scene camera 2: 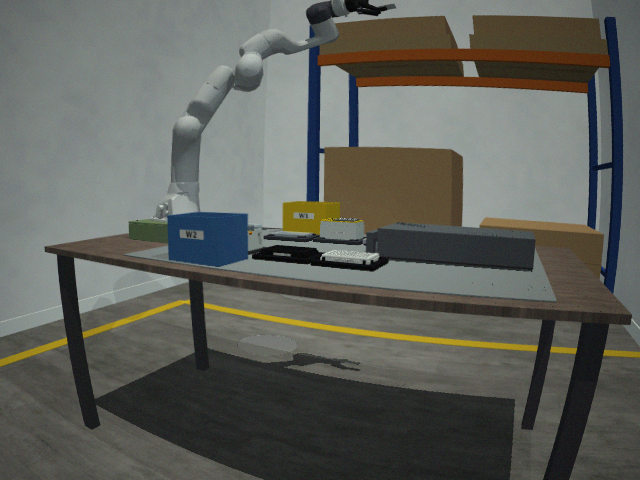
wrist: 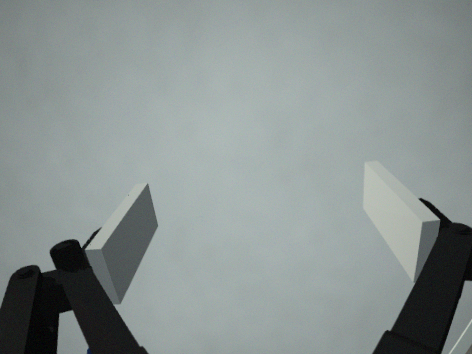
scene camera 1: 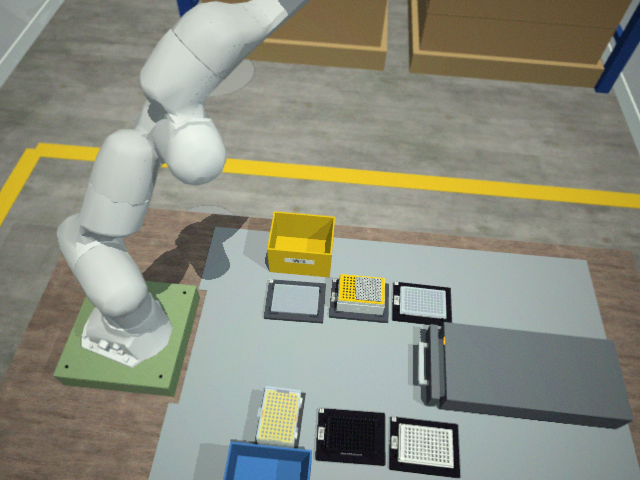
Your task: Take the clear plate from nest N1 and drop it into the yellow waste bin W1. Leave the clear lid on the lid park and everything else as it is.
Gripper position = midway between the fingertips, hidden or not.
I see my gripper point(wrist: 257, 195), a long grey device point(scene camera 1: 558, 378), a clear plate point(scene camera 1: 422, 302), a clear lid point(scene camera 1: 295, 299) and a yellow-topped tip box point(scene camera 1: 359, 294).
The long grey device is seen too in scene camera 2 point(scene camera 2: 406, 241). The yellow-topped tip box also shows in scene camera 2 point(scene camera 2: 342, 228). The wrist view misses the long grey device: it is out of frame. Scene camera 2 does not show the clear plate, which is hidden by the long grey device.
